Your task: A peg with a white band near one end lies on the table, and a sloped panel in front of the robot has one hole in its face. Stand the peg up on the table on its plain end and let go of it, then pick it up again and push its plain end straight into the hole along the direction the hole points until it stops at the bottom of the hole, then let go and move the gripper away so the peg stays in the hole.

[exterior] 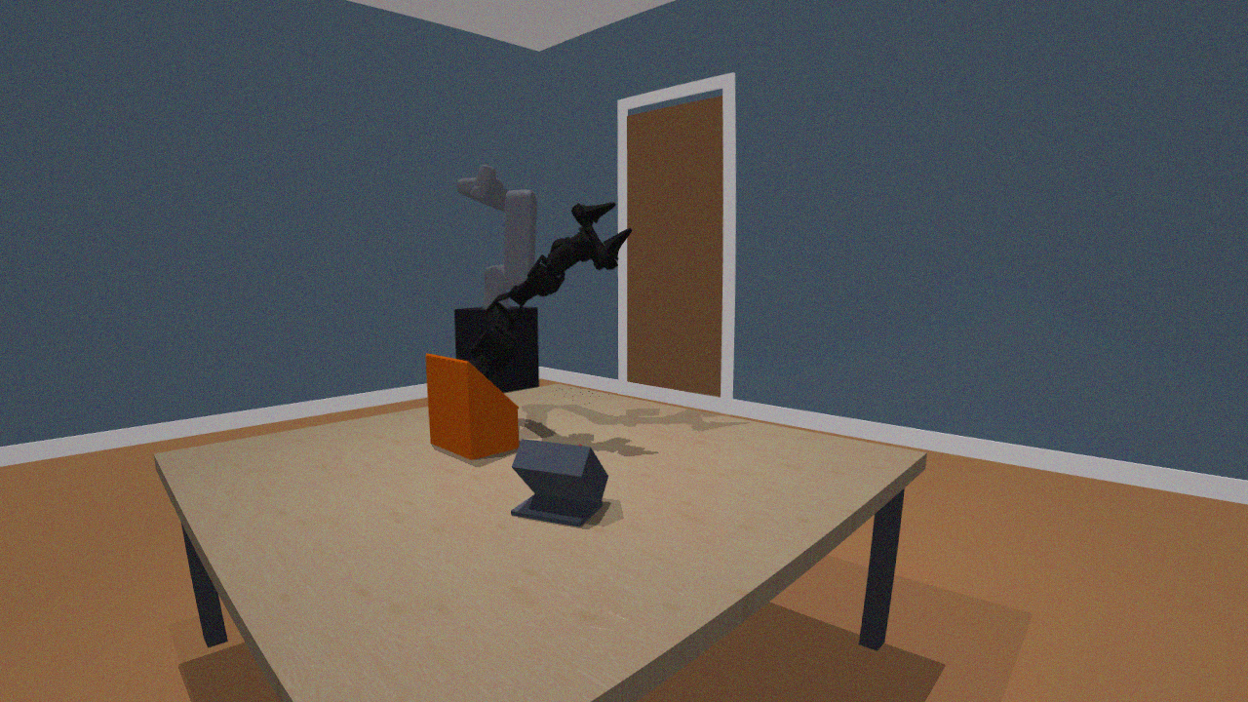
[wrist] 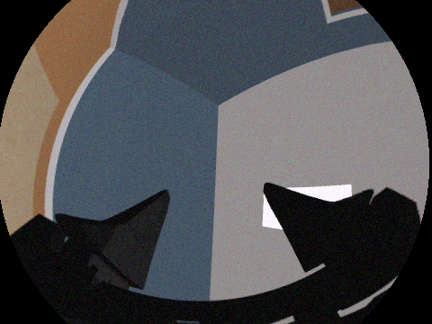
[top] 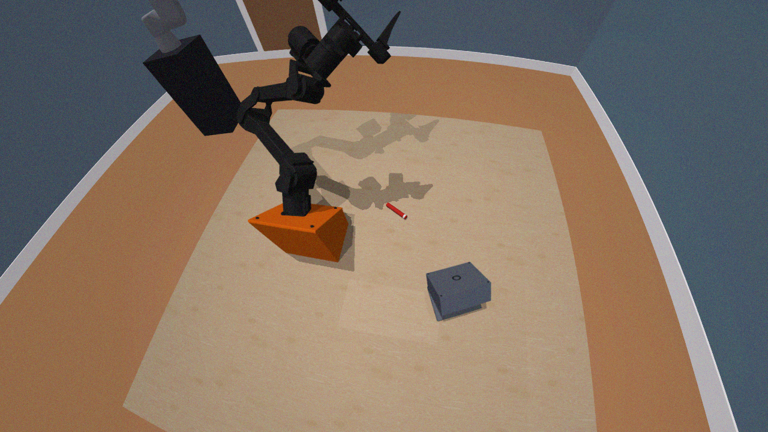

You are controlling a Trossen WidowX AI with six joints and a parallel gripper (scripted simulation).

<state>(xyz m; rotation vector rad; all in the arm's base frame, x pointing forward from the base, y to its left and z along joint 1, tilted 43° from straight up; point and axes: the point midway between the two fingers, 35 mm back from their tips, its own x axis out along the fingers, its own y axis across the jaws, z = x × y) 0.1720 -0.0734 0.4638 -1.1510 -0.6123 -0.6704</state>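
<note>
Right now the red peg is 3 cm ahead of my gripper tip, 19 cm to the right of it and 53 cm below it. From my gripper tip the other things lie so: grey sloped panel (17 cm ahead, 44 cm to the right, 47 cm below).
</note>
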